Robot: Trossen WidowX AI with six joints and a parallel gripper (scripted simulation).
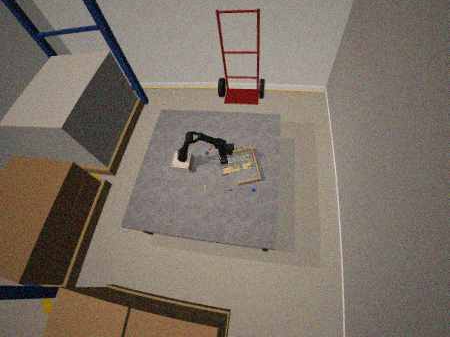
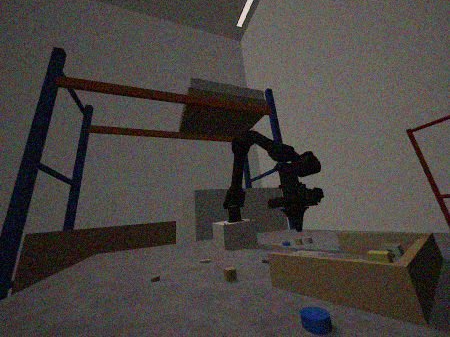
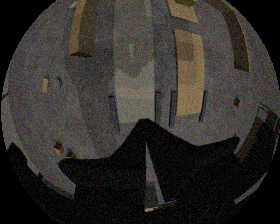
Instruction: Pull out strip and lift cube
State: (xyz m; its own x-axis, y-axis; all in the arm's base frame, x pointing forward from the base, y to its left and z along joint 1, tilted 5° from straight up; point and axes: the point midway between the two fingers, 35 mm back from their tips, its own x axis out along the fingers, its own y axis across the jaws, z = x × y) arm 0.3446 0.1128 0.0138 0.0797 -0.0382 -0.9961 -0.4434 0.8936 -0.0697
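Right now the tan strip is 80 mm ahead of my gripper tip, 60 mm to the right of it and 60 mm below it.
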